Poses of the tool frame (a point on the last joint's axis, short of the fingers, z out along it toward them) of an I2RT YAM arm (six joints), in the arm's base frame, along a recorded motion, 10 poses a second.
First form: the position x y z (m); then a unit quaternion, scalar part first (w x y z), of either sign.
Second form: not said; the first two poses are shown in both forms.
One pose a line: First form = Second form
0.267 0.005 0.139 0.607 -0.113 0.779 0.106 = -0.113 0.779 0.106 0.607 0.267 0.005 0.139
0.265 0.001 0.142 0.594 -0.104 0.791 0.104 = -0.104 0.791 0.104 0.594 0.265 0.001 0.142
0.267 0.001 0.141 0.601 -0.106 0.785 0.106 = -0.106 0.785 0.106 0.601 0.267 0.001 0.141
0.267 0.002 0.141 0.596 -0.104 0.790 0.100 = -0.104 0.790 0.100 0.596 0.267 0.002 0.141
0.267 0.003 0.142 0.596 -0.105 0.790 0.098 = -0.105 0.790 0.098 0.596 0.267 0.003 0.142
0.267 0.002 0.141 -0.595 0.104 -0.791 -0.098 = -0.104 0.791 0.098 0.595 0.267 0.002 0.141
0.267 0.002 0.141 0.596 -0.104 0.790 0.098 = -0.104 0.790 0.098 0.596 0.267 0.002 0.141
